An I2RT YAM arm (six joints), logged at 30 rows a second.
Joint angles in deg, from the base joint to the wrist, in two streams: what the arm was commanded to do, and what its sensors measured. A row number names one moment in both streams.
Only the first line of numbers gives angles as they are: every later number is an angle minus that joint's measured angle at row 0.
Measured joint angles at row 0:
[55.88 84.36 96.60 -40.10 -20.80 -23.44]
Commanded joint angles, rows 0 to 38:
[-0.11 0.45 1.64 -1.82 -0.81 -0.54]
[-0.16 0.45 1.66 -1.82 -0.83 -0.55]
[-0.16 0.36 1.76 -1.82 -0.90 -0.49]
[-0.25 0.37 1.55 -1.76 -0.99 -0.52]
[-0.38 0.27 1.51 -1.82 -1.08 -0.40]
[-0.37 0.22 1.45 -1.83 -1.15 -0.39]
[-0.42 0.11 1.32 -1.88 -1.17 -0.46]
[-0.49 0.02 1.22 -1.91 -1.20 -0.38]
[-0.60 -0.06 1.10 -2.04 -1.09 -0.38]
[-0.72 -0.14 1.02 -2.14 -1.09 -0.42]
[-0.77 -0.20 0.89 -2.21 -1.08 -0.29]
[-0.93 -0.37 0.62 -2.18 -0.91 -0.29]
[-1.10 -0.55 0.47 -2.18 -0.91 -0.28]
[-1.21 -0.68 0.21 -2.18 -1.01 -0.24]
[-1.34 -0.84 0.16 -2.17 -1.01 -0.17]
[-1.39 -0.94 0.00 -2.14 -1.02 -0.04]
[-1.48 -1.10 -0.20 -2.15 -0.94 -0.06]
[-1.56 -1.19 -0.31 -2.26 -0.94 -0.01]
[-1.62 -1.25 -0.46 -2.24 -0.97 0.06]
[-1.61 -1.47 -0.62 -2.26 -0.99 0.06]
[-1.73 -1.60 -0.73 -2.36 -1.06 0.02]
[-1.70 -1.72 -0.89 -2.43 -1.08 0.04]
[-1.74 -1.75 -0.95 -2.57 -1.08 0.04]
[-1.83 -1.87 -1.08 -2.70 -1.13 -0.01]
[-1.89 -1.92 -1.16 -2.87 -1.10 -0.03]
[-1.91 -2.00 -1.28 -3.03 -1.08 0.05]
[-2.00 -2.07 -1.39 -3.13 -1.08 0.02]
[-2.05 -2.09 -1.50 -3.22 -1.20 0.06]
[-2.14 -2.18 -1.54 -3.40 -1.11 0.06]
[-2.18 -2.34 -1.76 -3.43 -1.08 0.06]
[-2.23 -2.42 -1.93 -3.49 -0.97 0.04]
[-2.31 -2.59 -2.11 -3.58 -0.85 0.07]
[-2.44 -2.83 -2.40 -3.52 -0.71 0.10]
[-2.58 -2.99 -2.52 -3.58 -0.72 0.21]
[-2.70 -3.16 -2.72 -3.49 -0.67 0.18]
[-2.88 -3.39 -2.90 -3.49 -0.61 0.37]
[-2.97 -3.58 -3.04 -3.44 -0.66 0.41]
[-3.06 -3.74 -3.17 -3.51 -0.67 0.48]
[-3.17 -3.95 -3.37 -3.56 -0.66 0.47]
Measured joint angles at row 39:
[-2.58 -1.77 -2.45 -1.22 -0.39 -0.13]
